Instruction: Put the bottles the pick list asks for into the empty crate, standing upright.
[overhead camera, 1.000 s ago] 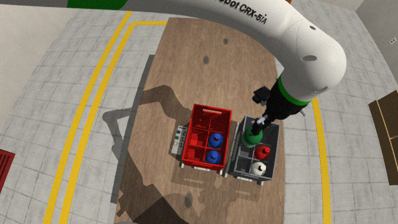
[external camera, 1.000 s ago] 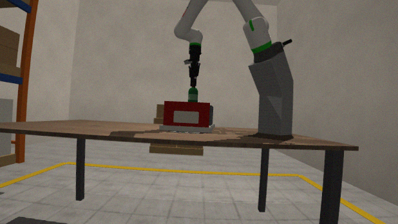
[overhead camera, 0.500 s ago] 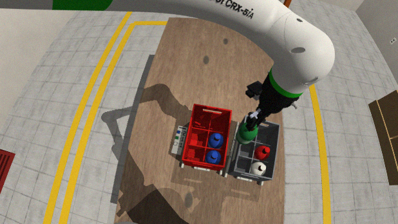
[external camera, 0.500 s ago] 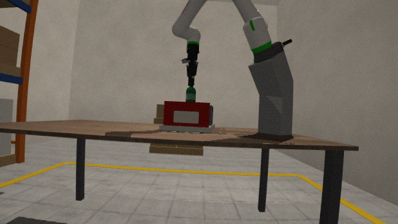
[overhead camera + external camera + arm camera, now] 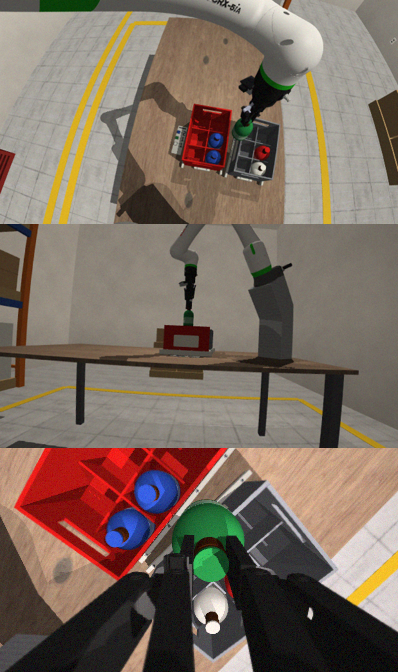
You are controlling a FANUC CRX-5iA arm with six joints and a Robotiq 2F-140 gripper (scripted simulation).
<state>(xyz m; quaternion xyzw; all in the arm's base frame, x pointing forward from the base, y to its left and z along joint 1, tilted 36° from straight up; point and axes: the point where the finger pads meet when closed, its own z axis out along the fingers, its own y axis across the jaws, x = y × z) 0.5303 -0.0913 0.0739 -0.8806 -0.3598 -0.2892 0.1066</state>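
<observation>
Right now my hand is 80 mm above the green-label bottle. Also, from my hand: grey crate: 270 mm below, 110 mm to the right, 30 mm behind; red crate: 270 mm below, 130 mm to the left, 50 mm behind; blue-label bottle: 260 mm below, 80 mm to the left, 40 mm behind.
</observation>
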